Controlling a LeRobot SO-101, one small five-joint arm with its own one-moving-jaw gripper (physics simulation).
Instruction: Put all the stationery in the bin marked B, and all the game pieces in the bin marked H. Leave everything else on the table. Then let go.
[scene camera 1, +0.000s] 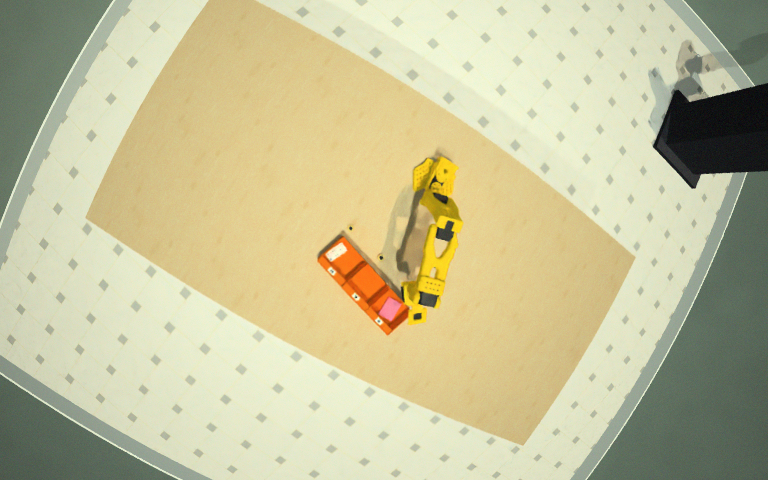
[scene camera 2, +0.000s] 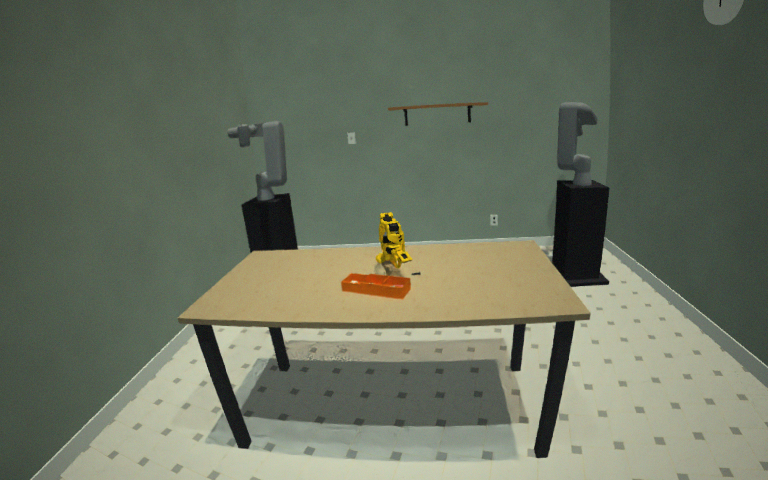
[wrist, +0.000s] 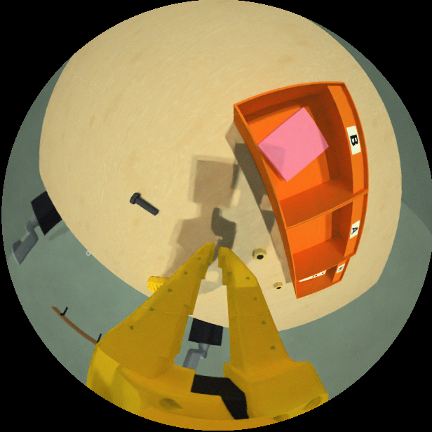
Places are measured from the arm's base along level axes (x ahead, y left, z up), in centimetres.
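Pixels of known places: hand at its tool point: (scene camera 1: 411, 285) (scene camera 2: 398, 267); arm's base at its link origin: (scene camera 1: 428, 187) (scene camera 2: 387, 261).
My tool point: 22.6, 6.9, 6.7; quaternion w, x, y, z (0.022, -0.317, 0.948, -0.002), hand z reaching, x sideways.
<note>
Ahead of a thing's pixels: the offset from my tool point to its middle, as dx, dy, dz.
An orange three-part tray @(+6.2, -8.6, -4.4) (scene camera 1: 368, 309) (scene camera 2: 373, 290) (wrist: 359, 170) carries the labels B, A and H. A pink block @(+8.3, +0.1, -5.5) (scene camera 1: 390, 309) (wrist: 293, 144) lies inside bin B, apart from the gripper. A white domino with black dots @(+2.5, -18.7, -5.7) (scene camera 1: 336, 251) (wrist: 313, 276) lies in bin H, at the tray's other end. The middle bin A looks empty. My gripper (wrist: 216, 246) is shut and empty, raised above the table beside the tray. Its tips are hard to make out in both scene views.
A black bolt @(-6.8, +6.4, -6.2) (scene camera 2: 416, 273) (wrist: 144, 204) lies on the table, hidden in scene camera 1. Two small brass nuts, one nearer the arm (scene camera 1: 379, 255) (wrist: 256, 252) and one nearer bin H @(-4.2, -18.6, -6.1) (scene camera 1: 349, 226) (wrist: 276, 285), lie along the tray's arm-facing long side.
</note>
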